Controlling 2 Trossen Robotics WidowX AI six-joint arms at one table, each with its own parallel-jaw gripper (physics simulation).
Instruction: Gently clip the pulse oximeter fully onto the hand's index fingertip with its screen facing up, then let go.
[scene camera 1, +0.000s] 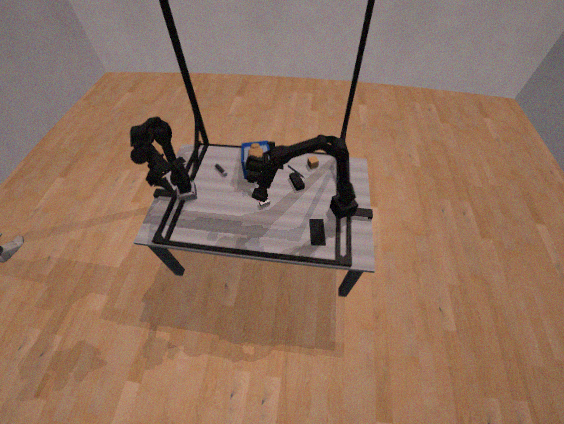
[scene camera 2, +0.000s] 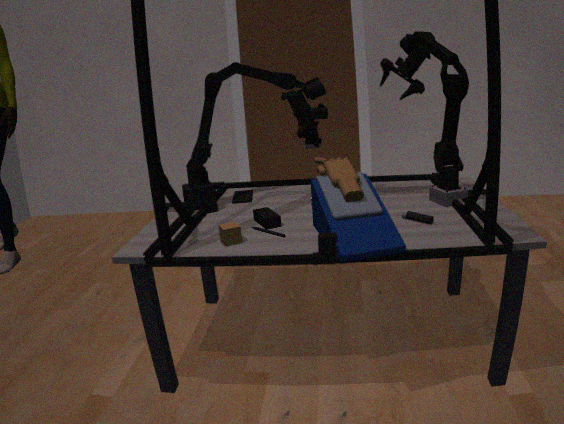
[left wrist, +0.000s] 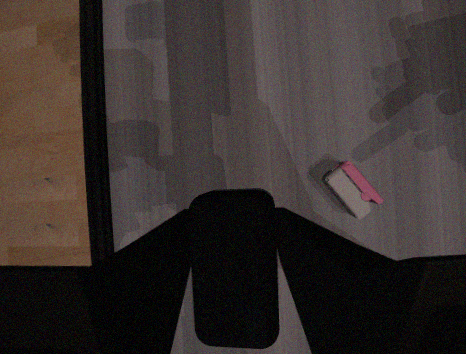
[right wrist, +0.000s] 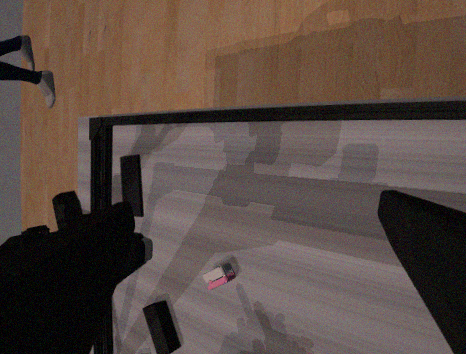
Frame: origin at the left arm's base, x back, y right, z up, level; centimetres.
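Where they show: left gripper, between the fingertips: (scene camera 2: 318, 144) (left wrist: 234, 218) (right wrist: 144, 247); right gripper, between the fingertips: (scene camera 1: 180, 188) (scene camera 2: 390, 92) (right wrist: 256, 208); left arm's base, origin of its link: (scene camera 1: 345, 200) (scene camera 2: 198, 184); right arm's base, origin of its link: (scene camera 1: 185, 188) (scene camera 2: 448, 187).
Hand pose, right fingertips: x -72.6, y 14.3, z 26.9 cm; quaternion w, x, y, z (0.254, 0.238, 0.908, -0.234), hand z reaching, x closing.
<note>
Things, the pixels of their top centre, and the offset from my right fingertips.
- pulse oximeter, centre of its top: (left wrist: 355, 189) (right wrist: 213, 279) (scene camera 1: 264, 200) dy +5.6, dx +35.5, dz -33.2 cm
- small black rounded block, centre of its top: (left wrist: 229, 277) (right wrist: 122, 249) (scene camera 2: 313, 138) dy -3.7, dx +32.0, dz -14.7 cm
- tan cube, centre of its top: (scene camera 2: 229, 225) (scene camera 1: 313, 159) dy +22.3, dx +72.5, dz -31.4 cm
- black block, centre of its top: (right wrist: 155, 330) (scene camera 2: 266, 212) (scene camera 1: 297, 179) dy +12.8, dx +57.8, dz -32.9 cm
- thin dark pen, centre of its top: (scene camera 2: 267, 229) (scene camera 1: 296, 171) dy +20.8, dx +60.9, dz -35.5 cm
- dark cylinder, centre of its top: (scene camera 2: 417, 212) (scene camera 1: 220, 168) dy +38.6, dx +19.2, dz -33.7 cm
- flat black slab, centre of its top: (right wrist: 130, 186) (scene camera 2: 242, 195) (scene camera 1: 317, 231) dy -21.2, dx +54.5, dz -35.6 cm
The pulse oximeter (left wrist: 349, 191) (right wrist: 219, 275) (scene camera 1: 263, 204), a small white body with a pink clip side, lies on the grey table top. My left gripper (left wrist: 234, 218) (scene camera 1: 259, 194) (scene camera 2: 311, 140) hangs above the table close beside the oximeter and is shut on a small black rounded block (left wrist: 234, 246), not on the oximeter. The tan hand (scene camera 1: 255, 150) (scene camera 2: 342, 172) rests on a grey pad on the blue wedge stand (scene camera 2: 360, 240). Its index fingertip (scene camera 2: 321, 161) points off the stand's raised end. My right gripper (scene camera 2: 395, 87) is open and empty, raised high at its own side of the table.
On the table lie a tan cube (scene camera 1: 312, 161) (scene camera 2: 230, 233), a black block (scene camera 1: 296, 181) (scene camera 2: 267, 217), a thin dark pen (scene camera 1: 295, 170) (scene camera 2: 268, 231), a dark cylinder (scene camera 1: 221, 169) (scene camera 2: 417, 217) and a flat black slab (scene camera 1: 317, 231) (scene camera 2: 242, 196). A black frame rims the table.
</note>
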